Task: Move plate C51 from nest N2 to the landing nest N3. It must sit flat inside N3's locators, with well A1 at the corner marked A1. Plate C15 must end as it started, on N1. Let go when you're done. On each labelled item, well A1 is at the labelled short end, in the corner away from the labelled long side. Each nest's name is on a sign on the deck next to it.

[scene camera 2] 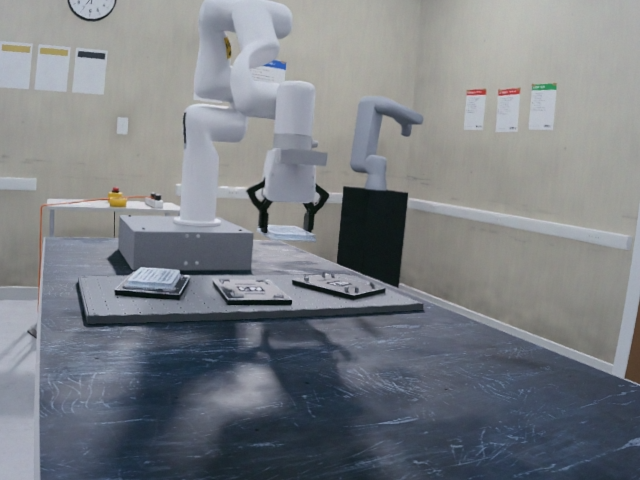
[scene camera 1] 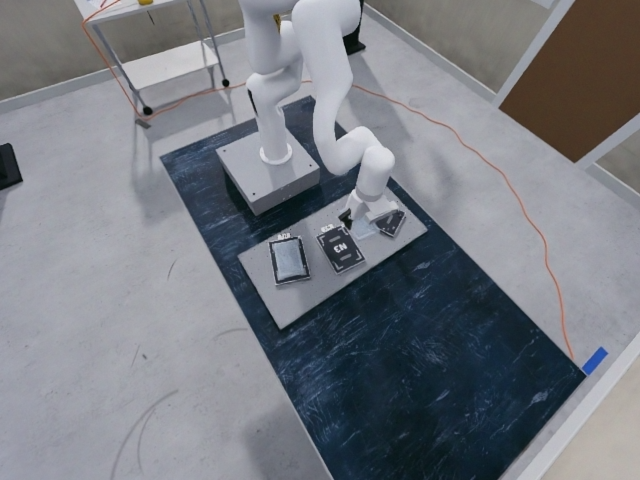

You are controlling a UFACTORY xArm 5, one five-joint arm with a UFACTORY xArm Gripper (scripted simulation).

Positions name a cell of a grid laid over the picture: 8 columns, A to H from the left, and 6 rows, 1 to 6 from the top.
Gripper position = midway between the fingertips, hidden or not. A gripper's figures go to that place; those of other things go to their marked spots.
Labels:
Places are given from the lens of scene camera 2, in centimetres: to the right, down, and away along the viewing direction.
gripper (scene camera 2: D3): -7, -1, 112
plate C51 (scene camera 2: D3): -8, -1, 104
nest N2 (scene camera 2: E4): 9, 10, 118
The marked spots on the nest N2 and the plate C51 are 25 cm apart.

